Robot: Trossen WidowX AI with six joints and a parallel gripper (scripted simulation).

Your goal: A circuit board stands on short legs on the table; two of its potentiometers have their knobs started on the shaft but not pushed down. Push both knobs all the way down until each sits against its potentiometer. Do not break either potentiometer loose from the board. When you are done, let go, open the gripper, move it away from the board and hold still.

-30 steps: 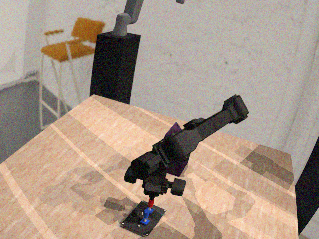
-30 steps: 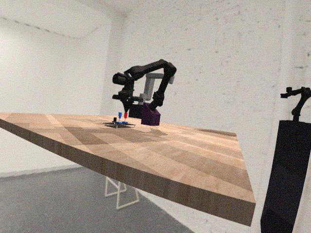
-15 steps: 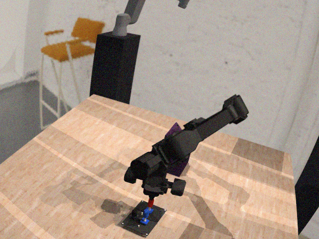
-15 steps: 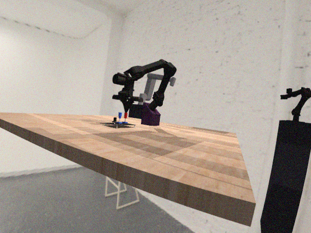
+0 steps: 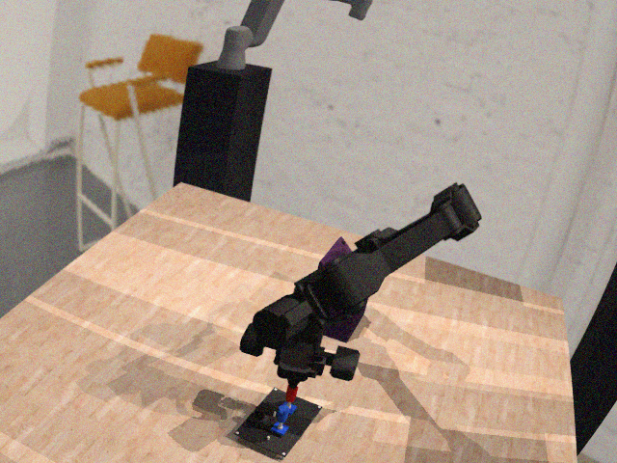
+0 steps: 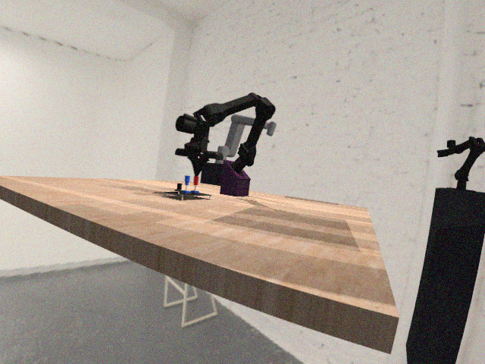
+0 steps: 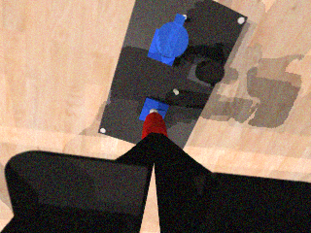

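The red knob is 2 cm below my gripper tip. Round my gripper tip: blue knob 6 cm ahead, 1 cm to the left, 1 cm below.
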